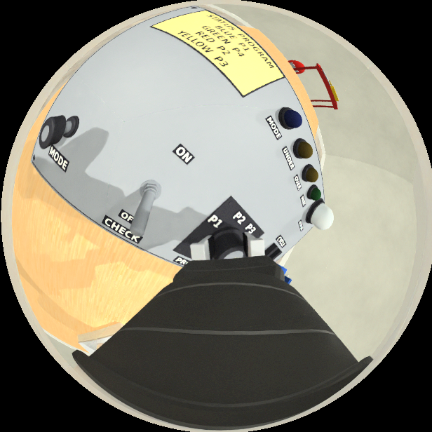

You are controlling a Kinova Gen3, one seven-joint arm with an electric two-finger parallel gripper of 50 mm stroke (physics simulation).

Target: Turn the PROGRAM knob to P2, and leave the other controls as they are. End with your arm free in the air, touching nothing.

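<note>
The PROGRAM knob [227, 241] is a round black knob with a grey top on a dark square plate [231, 207] at the lower middle of the grey panel. The labels P1, P2 and P3 show on the plate above the knob. My gripper [228, 242] is shut on the knob, with one pale fingertip on its left side and one on its right. The knob's pointer line and the P4 label do not show, so I cannot tell which position it is set to. The lower part of the knob is hidden by the gripper body.
The grey panel [125, 135] carries a CHECK toggle lever [145, 210] left of the gripper, a black MODE knob [52, 131] at far left, and several lamps along the right edge, including a white one [321, 216]. A yellow status chart [225, 50] is at the top. A red frame [327, 86] stands beyond.
</note>
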